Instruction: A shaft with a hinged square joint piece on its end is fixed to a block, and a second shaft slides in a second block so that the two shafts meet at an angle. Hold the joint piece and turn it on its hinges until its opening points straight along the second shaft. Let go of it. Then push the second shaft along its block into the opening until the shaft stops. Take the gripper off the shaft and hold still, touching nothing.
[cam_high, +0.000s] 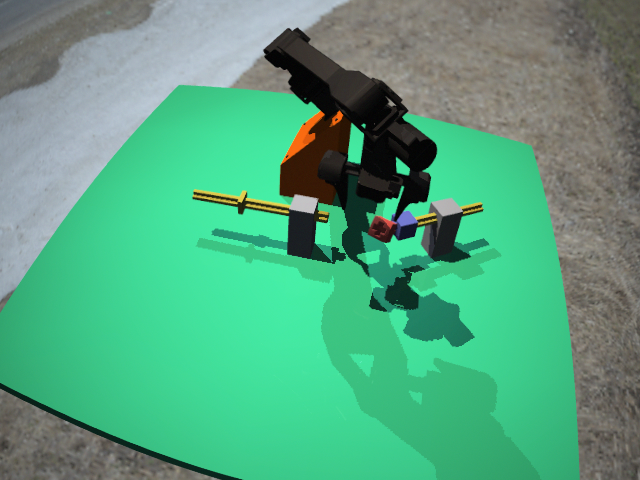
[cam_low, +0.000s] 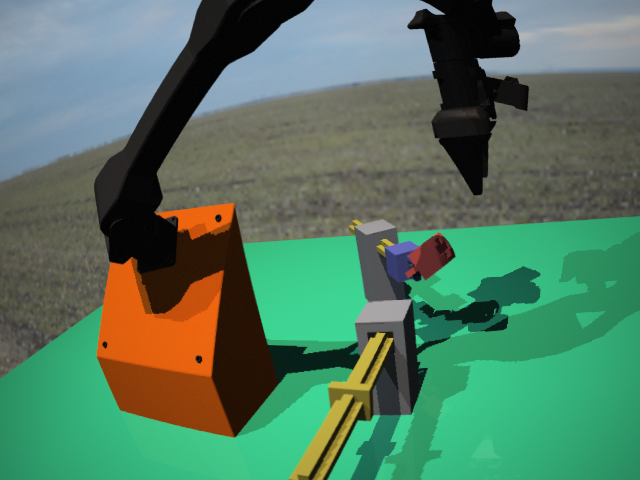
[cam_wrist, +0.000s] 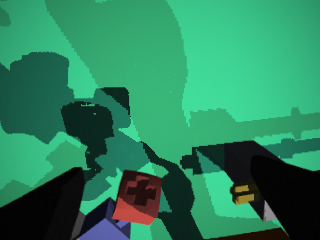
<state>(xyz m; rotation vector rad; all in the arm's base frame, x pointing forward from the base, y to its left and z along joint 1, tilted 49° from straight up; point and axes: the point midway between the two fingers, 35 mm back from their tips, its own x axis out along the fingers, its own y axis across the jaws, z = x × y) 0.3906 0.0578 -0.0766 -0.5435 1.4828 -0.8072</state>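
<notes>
The red joint piece lies 80 mm behind my gripper tip, 40 mm to the left of it and 100 mm below it.
</notes>
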